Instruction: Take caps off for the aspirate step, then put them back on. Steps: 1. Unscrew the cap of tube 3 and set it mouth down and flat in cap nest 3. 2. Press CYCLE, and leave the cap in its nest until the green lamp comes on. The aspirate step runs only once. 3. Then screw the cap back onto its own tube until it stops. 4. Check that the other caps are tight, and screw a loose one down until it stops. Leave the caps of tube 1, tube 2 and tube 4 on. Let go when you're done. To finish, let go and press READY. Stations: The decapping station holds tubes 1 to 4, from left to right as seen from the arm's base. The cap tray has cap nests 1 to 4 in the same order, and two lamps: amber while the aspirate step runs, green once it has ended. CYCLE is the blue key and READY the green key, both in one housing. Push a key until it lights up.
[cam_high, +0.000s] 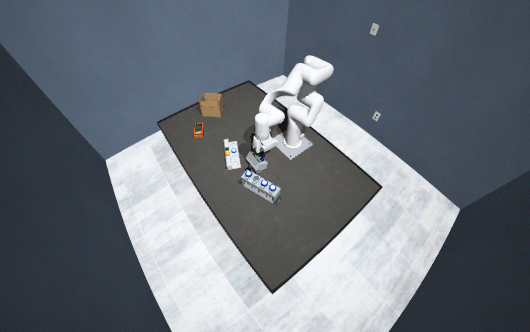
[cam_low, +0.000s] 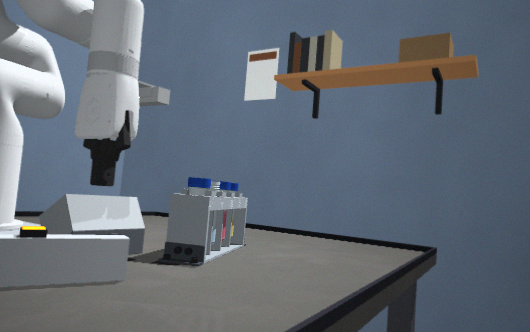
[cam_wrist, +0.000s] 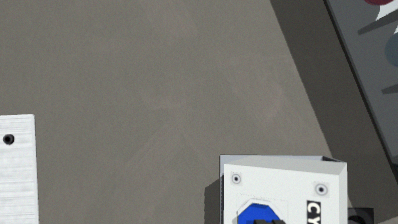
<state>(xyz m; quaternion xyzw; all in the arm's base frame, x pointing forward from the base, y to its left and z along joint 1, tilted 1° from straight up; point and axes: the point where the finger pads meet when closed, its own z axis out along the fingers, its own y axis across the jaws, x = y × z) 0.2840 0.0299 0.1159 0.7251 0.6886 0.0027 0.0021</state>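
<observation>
The blue cycle key lies 50 mm below my hand. From my hand the other things lie so: grey key housing (60 mm below, 20 mm to the right, 20 mm ahead); station (140 mm to the left, 120 mm below, 120 mm ahead); green ready key (50 mm below, 40 mm to the right).
</observation>
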